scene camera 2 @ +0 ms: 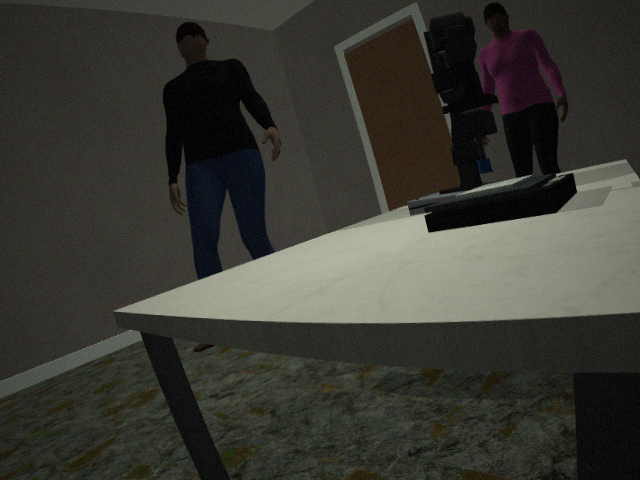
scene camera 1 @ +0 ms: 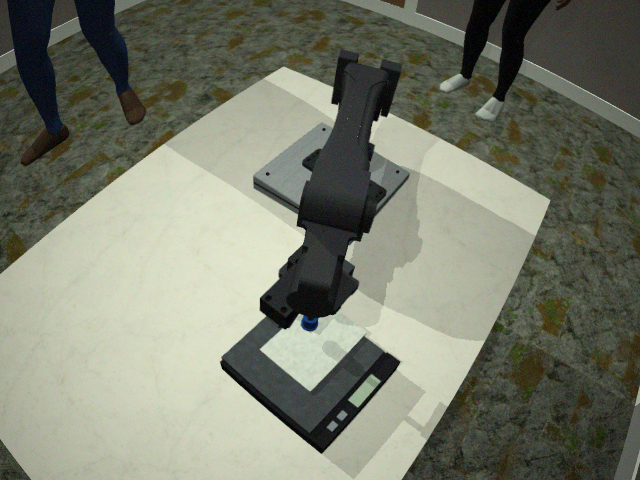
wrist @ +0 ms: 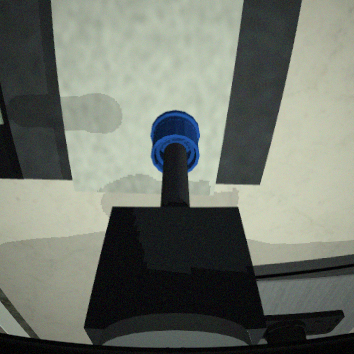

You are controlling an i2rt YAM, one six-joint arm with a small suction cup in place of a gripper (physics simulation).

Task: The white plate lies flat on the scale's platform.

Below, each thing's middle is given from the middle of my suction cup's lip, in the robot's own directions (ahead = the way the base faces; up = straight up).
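The scale [scene camera 1: 318,417] is 4 cm to the left of my suction cup, 4 cm ahead of it and 6 cm below it. As for the white plate [scene camera 1: 308,357], my suction cup is 4 cm above it, 2 cm to the right of it and 1 cm short of it.
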